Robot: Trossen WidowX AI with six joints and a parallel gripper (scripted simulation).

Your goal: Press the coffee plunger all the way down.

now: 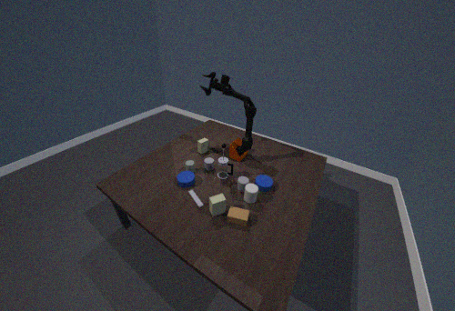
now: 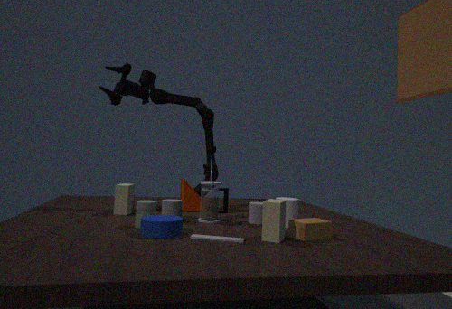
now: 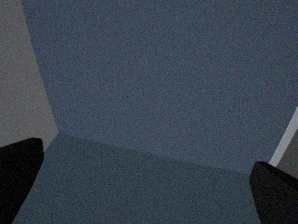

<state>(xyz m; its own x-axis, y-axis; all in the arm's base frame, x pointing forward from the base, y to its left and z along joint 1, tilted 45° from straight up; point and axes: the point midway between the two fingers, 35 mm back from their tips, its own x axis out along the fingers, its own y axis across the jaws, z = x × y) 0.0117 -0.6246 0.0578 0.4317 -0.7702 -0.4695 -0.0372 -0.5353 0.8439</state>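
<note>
The glass coffee press is 48 cm to the left of my gripper tip, 43 cm below it and 27 cm ahead of it. From my gripper tip the other things lie so: white bar: 55 cm below, 55 cm ahead, 47 cm to the left; tan block: 76 cm to the left, 53 cm below, 51 cm ahead.
</note>
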